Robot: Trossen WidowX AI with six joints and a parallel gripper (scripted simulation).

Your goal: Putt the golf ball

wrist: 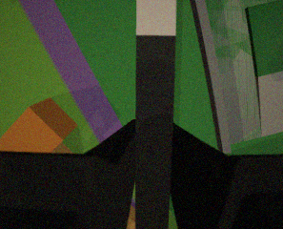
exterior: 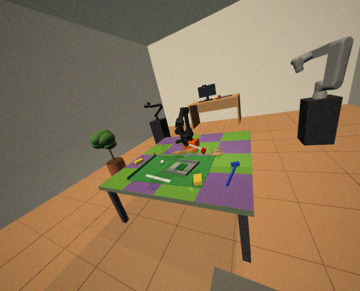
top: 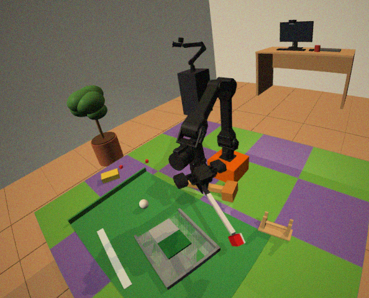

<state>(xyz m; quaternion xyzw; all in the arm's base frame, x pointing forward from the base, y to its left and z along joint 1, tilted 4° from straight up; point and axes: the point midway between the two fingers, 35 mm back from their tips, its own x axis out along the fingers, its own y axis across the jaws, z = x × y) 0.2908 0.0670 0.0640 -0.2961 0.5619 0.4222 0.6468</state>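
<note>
The red putter lies 10 cm to the left of my gripper tip, 5 cm ahead of it and 2 cm above it. From my gripper tip the other things lie so: white golf ball: 25 cm to the right, 13 cm ahead, 11 cm below; wooden stand: 27 cm to the left, 9 cm below, 7 cm behind; white strip: 37 cm ahead, 17 cm to the right, 13 cm below.
</note>
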